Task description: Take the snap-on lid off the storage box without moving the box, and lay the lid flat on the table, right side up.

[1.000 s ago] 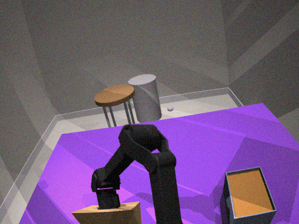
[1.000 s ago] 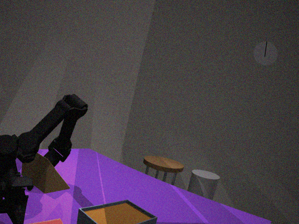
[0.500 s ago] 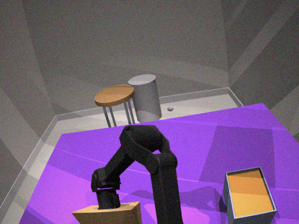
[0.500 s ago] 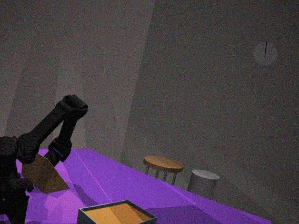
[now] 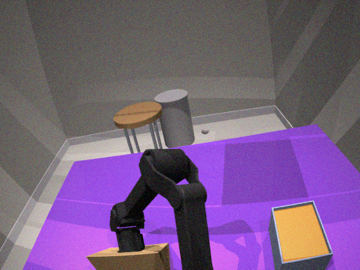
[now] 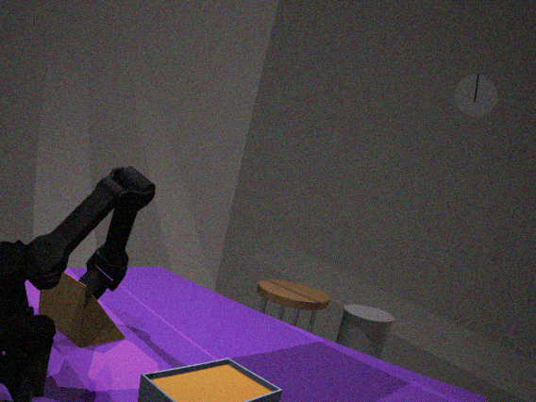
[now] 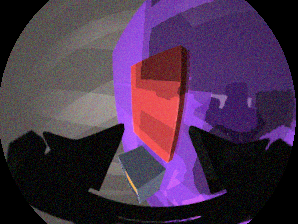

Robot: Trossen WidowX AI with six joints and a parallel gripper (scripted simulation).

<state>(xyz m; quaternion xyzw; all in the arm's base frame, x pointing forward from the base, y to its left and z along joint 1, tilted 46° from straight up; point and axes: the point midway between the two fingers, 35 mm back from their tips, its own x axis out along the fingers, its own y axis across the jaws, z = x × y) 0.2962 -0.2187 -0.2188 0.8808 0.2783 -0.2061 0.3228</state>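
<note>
Right now my gripper tip is 90 mm short of the red lid, 50 mm above it and 10 mm to the left of it. From my gripper tip the other things lie so: storage box: 250 mm to the left, 130 mm ahead, 10 mm below.
</note>
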